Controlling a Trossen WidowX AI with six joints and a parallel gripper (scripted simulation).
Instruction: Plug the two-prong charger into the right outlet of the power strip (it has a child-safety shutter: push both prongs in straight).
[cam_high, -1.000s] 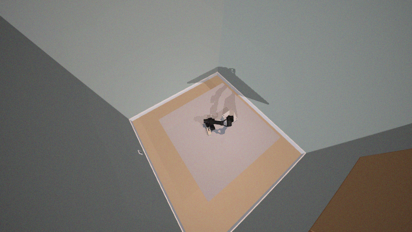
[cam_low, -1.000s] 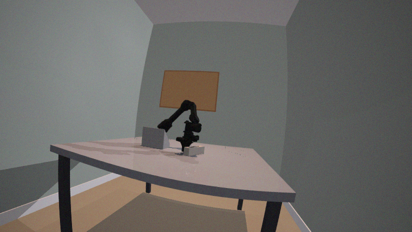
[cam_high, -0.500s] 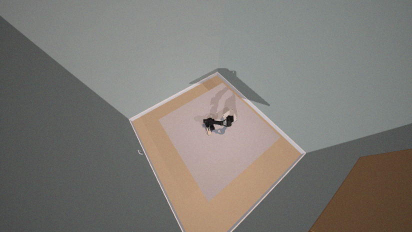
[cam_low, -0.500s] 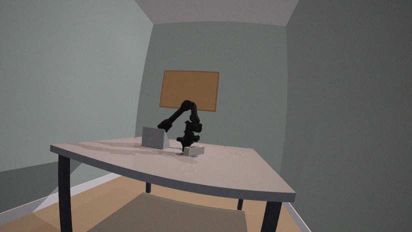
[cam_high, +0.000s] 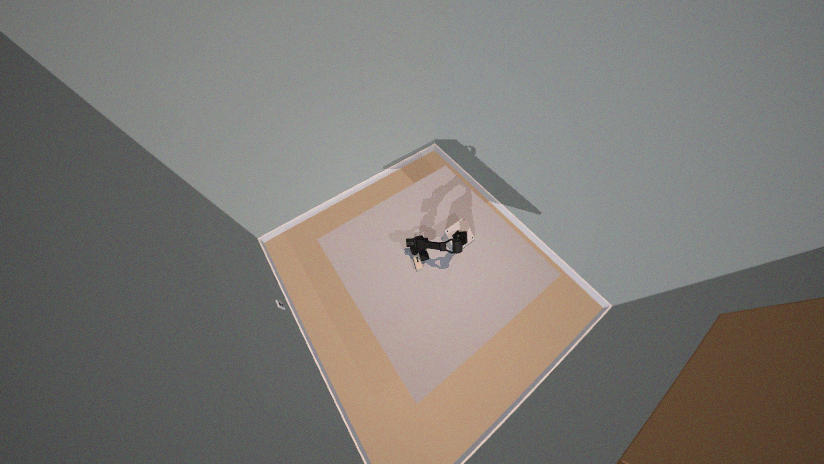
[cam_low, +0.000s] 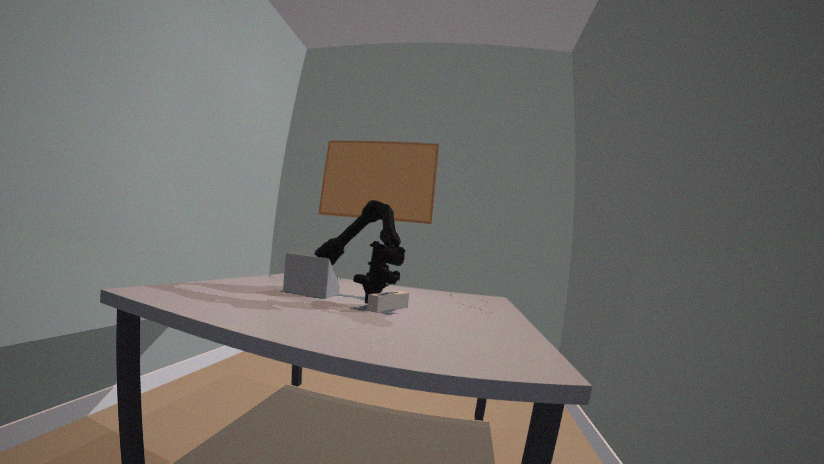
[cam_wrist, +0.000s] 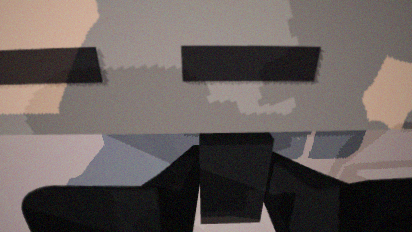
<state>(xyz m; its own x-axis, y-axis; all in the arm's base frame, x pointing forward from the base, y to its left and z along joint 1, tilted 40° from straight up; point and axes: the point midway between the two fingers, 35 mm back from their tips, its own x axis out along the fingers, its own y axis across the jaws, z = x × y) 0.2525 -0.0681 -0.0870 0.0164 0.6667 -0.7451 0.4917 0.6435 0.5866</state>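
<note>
The black charger is 20 mm ahead of my gripper tip, 10 mm to the right of it and 10 mm above it.
</note>
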